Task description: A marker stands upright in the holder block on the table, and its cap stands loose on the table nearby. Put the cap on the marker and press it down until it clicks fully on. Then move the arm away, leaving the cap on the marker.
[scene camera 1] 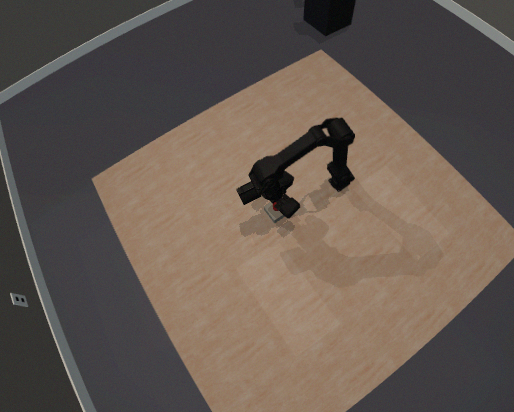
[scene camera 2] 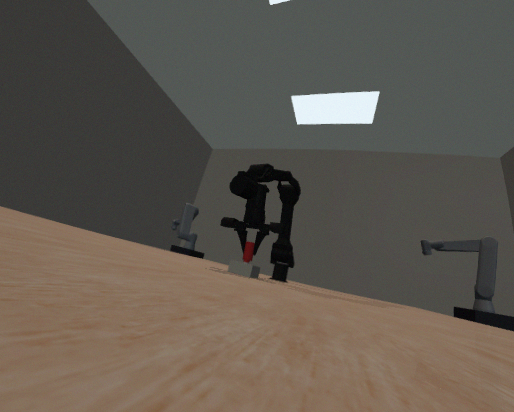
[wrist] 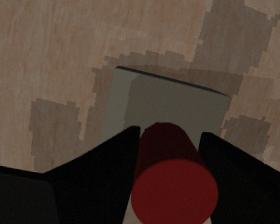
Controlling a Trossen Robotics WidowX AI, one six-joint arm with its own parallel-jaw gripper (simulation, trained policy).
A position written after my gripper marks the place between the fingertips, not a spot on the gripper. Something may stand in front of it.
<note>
I see my gripper (scene camera 2: 249, 254).
My gripper is seen too in scene camera 1 (scene camera 1: 278, 203) and in the wrist view (wrist: 170, 138).
</note>
